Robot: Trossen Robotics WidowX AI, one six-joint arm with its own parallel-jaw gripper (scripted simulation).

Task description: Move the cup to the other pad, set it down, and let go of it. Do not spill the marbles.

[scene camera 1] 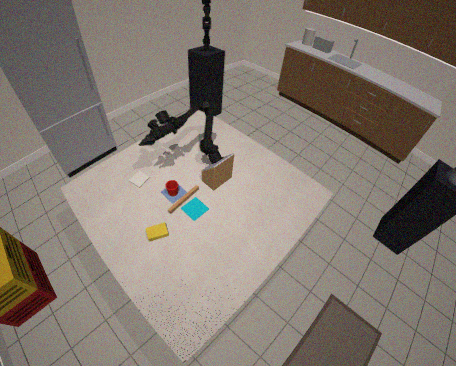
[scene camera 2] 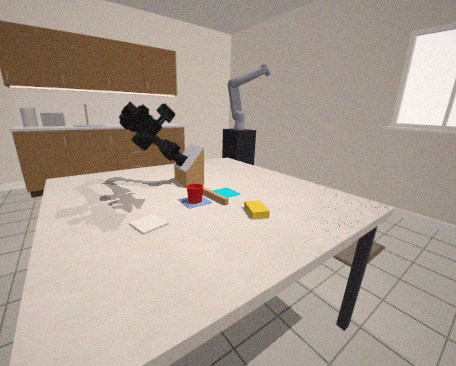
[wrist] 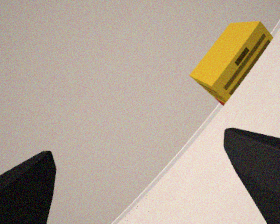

Labels:
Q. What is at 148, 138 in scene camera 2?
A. My gripper.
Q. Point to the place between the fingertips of my gripper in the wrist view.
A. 140, 150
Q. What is my gripper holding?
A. Nothing.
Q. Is my gripper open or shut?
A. Open.

